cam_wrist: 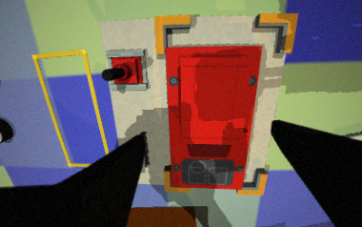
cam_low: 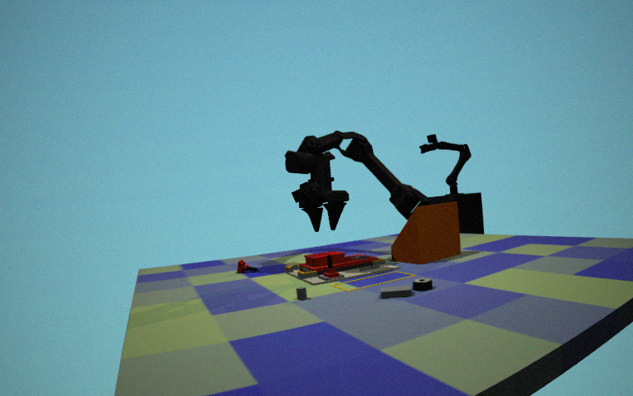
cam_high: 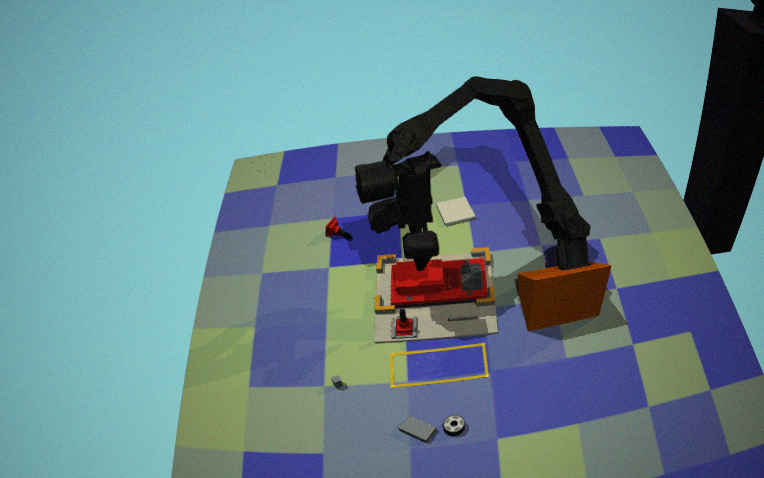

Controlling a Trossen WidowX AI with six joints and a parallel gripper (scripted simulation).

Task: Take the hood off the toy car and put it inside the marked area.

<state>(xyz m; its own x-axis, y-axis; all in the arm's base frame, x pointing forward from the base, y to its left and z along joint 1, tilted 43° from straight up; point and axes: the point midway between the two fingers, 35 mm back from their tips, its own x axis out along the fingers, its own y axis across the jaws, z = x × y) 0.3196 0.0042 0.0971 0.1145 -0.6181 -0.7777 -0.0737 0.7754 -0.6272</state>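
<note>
The red hood is 10 mm to the right of my gripper tip and 70 mm below it. Round my gripper tip: wheel (50 mm behind, 350 mm to the left, 110 mm below); white tile (100 mm behind, 240 mm to the right, 110 mm below); dark cube (170 mm ahead, 220 mm to the left, 100 mm below).
</note>
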